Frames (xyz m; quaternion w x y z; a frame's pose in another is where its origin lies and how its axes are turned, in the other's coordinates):
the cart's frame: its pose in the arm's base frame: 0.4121 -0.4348 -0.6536 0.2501 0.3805 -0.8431 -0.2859
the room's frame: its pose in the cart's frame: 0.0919 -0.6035 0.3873 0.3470 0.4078 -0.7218 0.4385
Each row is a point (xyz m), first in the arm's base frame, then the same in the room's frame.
Working: the arm's base frame: its pose in the room's frame: -0.7943 0.6342 -1.1801 0.5516 -0.3421 -0.7566 0.0796

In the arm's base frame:
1: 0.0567 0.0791 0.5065
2: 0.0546 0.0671 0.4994
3: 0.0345 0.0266 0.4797
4: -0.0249 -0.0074 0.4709
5: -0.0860 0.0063 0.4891
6: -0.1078 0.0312 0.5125
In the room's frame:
1: -1.2196 0.8582 -1.3671
2: -1.2181 0.8461 -1.3601
3: -1.2149 0.7984 -1.3482
4: -1.2123 0.7345 -1.3742
5: -1.2130 0.7125 -1.4356
6: -1.2196 0.7241 -1.4739

